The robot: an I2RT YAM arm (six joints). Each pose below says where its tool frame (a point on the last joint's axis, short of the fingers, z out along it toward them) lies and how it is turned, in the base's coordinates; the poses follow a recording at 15 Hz.
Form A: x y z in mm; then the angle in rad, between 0 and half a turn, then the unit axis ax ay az.
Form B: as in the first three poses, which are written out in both.
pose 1, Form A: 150.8 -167.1 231.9 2.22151 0.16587 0.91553 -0.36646
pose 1, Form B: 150.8 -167.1 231.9 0.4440 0.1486 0.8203 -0.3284
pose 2, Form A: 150.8 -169.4 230.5 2.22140 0.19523 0.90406 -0.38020
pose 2, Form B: 150.8 -169.4 230.5 0.4440 0.1749 0.8101 -0.3407
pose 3, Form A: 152.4 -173.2 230.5 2.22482 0.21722 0.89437 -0.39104
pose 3, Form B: 152.4 -173.2 230.5 0.4425 0.1948 0.8020 -0.3507
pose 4, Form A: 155.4 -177.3 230.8 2.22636 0.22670 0.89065 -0.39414
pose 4, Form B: 155.4 -177.3 230.8 0.4418 0.2034 0.7990 -0.3536
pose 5, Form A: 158.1 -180.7 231.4 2.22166 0.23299 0.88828 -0.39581
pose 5, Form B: 158.1 -180.7 231.4 0.4439 0.2088 0.7960 -0.3547
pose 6, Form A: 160.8 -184.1 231.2 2.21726 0.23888 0.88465 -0.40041
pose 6, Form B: 160.8 -184.1 231.2 0.4459 0.2138 0.7918 -0.3584
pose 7, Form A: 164.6 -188.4 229.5 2.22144 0.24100 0.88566 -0.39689
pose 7, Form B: 164.6 -188.4 229.5 0.4440 0.2159 0.7936 -0.3556
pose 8, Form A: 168.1 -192.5 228.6 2.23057 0.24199 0.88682 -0.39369
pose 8, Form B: 168.1 -192.5 228.6 0.4399 0.2173 0.7964 -0.3535
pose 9, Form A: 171.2 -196.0 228.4 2.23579 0.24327 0.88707 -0.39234
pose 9, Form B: 171.2 -196.0 228.4 0.4376 0.2187 0.7976 -0.3528
